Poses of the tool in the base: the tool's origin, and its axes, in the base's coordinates. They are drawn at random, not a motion.
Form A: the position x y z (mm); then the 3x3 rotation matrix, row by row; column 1 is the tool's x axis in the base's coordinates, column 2 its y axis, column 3 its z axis. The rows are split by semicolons.
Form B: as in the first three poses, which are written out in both.
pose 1, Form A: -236.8 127.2 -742.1; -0.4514 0.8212 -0.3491; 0.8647 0.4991 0.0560; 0.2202 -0.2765 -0.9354
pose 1, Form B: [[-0.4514 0.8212 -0.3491 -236.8], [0.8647 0.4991 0.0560 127.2], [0.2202 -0.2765 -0.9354 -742.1], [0 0 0 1]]
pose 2, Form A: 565.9 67.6 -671.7; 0.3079 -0.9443 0.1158; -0.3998 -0.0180 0.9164; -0.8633 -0.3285 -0.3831
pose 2, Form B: [[0.3079 -0.9443 0.1158 565.9], [-0.3998 -0.0180 0.9164 67.6], [-0.8633 -0.3285 -0.3831 -671.7], [0 0 0 1]]
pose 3, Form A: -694.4 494.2 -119.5; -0.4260 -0.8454 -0.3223; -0.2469 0.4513 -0.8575; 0.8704 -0.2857 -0.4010
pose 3, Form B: [[-0.4260 -0.8454 -0.3223 -694.4], [-0.2469 0.4513 -0.8575 494.2], [0.8704 -0.2857 -0.4010 -119.5], [0 0 0 1]]
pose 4, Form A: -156.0 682.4 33.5; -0.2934 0.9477 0.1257; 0.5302 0.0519 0.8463; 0.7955 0.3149 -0.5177
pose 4, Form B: [[-0.2934 0.9477 0.1257 -156.0], [0.5302 0.0519 0.8463 682.4], [0.7955 0.3149 -0.5177 33.5], [0 0 0 1]]
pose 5, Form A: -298.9 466.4 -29.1; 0.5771 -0.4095 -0.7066; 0.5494 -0.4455 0.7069; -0.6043 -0.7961 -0.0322
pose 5, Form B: [[0.5771 -0.4095 -0.7066 -298.9], [0.5494 -0.4455 0.7069 466.4], [-0.6043 -0.7961 -0.0322 -29.1], [0 0 0 1]]
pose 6, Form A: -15.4 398.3 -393.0; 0.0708 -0.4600 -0.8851; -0.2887 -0.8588 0.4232; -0.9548 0.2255 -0.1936
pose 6, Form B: [[0.0708 -0.4600 -0.8851 -15.4], [-0.2887 -0.8588 0.4232 398.3], [-0.9548 0.2255 -0.1936 -393.0], [0 0 0 1]]
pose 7, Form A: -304.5 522.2 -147.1; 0.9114 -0.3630 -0.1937; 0.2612 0.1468 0.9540; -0.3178 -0.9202 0.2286
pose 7, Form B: [[0.9114 -0.3630 -0.1937 -304.5], [0.2612 0.1468 0.9540 522.2], [-0.3178 -0.9202 0.2286 -147.1], [0 0 0 1]]
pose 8, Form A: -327.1 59.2 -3.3; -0.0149 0.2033 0.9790; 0.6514 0.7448 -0.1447; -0.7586 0.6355 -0.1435
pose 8, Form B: [[-0.0149 0.2033 0.9790 -327.1], [0.6514 0.7448 -0.1447 59.2], [-0.7586 0.6355 -0.1435 -3.3], [0 0 0 1]]
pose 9, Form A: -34.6 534.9 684.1; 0.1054 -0.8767 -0.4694; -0.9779 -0.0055 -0.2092; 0.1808 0.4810 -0.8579
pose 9, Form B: [[0.1054 -0.8767 -0.4694 -34.6], [-0.9779 -0.0055 -0.2092 534.9], [0.1808 0.4810 -0.8579 684.1], [0 0 0 1]]
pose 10, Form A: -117.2 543.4 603.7; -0.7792 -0.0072 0.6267; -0.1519 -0.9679 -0.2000; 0.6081 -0.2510 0.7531
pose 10, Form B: [[-0.7792 -0.0072 0.6267 -117.2], [-0.1519 -0.9679 -0.2000 543.4], [0.6081 -0.2510 0.7531 603.7], [0 0 0 1]]
